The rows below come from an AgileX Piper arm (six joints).
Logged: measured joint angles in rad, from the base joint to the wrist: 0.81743 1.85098 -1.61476 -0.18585 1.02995 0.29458; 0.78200 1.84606 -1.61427 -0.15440 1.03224 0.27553; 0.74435 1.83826 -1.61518 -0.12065 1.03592 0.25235; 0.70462 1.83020 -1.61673 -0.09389 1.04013 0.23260; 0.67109 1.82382 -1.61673 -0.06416 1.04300 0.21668; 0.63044 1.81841 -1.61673 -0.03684 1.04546 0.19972; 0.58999 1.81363 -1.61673 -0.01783 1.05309 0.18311; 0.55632 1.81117 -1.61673 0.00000 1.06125 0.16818; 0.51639 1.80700 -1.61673 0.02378 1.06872 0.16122; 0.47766 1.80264 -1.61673 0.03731 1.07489 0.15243; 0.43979 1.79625 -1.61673 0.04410 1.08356 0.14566; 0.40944 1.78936 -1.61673 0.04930 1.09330 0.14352; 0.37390 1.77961 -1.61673 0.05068 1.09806 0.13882; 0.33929 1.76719 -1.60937 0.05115 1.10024 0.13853; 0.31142 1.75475 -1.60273 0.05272 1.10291 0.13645; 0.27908 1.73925 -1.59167 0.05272 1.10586 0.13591; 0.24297 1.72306 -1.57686 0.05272 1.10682 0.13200; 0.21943 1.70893 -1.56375 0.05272 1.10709 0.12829; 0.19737 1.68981 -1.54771 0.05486 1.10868 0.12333; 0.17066 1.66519 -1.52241 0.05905 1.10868 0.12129; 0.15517 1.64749 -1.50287 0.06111 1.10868 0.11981; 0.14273 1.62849 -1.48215 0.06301 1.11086 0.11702; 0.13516 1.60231 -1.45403 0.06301 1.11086 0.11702
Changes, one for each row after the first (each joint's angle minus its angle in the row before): -0.03543 -0.00492 0.00049 0.03145 0.00229 -0.01905; -0.03765 -0.00780 -0.00091 0.03375 0.00368 -0.02318; -0.03973 -0.00806 -0.00155 0.02676 0.00421 -0.01975; -0.03353 -0.00638 0.00000 0.02973 0.00287 -0.01592; -0.04065 -0.00541 0.00000 0.02732 0.00246 -0.01696; -0.04045 -0.00478 0.00000 0.01901 0.00763 -0.01661; -0.03367 -0.00246 0.00000 0.01783 0.00816 -0.01493; -0.03993 -0.00417 0.00000 0.02378 0.00747 -0.00696; -0.03873 -0.00436 0.00000 0.01353 0.00617 -0.00879; -0.03787 -0.00639 0.00000 0.00679 0.00867 -0.00677; -0.03035 -0.00689 0.00000 0.00520 0.00974 -0.00214; -0.03554 -0.00975 0.00000 0.00138 0.00476 -0.00470; -0.03461 -0.01242 0.00736 0.00047 0.00218 -0.00029; -0.02787 -0.01244 0.00664 0.00157 0.00267 -0.00208; -0.03234 -0.01550 0.01106 0.00000 0.00295 -0.00054; -0.03611 -0.01619 0.01481 0.00000 0.00096 -0.00391; -0.02354 -0.01413 0.01311 0.00000 0.00027 -0.00371; -0.02206 -0.01912 0.01604 0.00214 0.00159 -0.00496; -0.02671 -0.02462 0.02530 0.00419 0.00000 -0.00204; -0.01549 -0.01770 0.01954 0.00206 0.00000 -0.00148; -0.01244 -0.01900 0.02072 0.00190 0.00218 -0.00279; -0.00757 -0.02618 0.02812 0.00000 0.00000 0.00000
